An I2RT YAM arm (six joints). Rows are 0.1 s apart.
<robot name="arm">
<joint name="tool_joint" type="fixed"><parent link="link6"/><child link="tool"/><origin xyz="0 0 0" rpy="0 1.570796 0"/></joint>
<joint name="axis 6" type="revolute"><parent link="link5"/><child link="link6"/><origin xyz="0.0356 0 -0.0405" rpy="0 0 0"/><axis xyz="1 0 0"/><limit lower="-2.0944" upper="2.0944"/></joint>
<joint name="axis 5" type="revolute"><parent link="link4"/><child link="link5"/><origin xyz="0.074 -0.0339 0.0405" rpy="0 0 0"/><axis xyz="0 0 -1"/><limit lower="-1.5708" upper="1.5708"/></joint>
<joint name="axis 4" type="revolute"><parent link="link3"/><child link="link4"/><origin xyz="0.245 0.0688 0.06" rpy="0 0 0"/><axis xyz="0 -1 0"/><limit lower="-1.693" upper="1.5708"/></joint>
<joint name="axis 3" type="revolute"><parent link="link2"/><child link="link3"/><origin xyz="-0.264 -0.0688 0" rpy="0 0 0"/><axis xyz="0 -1 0"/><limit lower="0" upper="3.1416"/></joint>
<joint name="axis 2" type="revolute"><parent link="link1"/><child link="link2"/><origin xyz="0.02 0.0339 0.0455" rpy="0 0 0"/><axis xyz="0 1 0"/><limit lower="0" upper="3.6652"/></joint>
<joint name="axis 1" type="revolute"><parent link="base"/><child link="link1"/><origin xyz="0 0 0.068" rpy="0 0 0"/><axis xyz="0 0 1"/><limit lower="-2.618" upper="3.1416"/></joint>
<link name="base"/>
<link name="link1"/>
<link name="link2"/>
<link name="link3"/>
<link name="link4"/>
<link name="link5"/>
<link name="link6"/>
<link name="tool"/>
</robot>
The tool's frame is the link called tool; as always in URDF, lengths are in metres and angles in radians.
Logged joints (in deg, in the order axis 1, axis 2, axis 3, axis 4, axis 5, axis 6), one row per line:
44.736 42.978 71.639 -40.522 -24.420 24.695
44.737 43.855 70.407 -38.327 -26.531 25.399
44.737 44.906 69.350 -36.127 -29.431 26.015
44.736 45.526 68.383 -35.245 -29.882 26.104
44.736 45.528 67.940 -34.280 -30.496 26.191
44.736 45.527 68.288 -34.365 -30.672 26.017
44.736 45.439 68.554 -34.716 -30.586 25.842
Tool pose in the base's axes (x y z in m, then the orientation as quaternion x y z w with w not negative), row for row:
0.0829 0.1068 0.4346 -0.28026 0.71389 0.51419 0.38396
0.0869 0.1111 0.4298 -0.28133 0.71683 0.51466 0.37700
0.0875 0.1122 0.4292 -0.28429 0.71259 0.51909 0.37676
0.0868 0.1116 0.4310 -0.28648 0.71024 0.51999 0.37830
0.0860 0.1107 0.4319 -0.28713 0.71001 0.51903 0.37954
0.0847 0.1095 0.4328 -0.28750 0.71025 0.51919 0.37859
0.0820 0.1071 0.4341 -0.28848 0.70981 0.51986 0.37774
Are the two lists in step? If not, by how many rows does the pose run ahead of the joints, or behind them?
The pose runs 2 rows ahead of the joints: the pose in row i belongs to the joints in row i + 2.
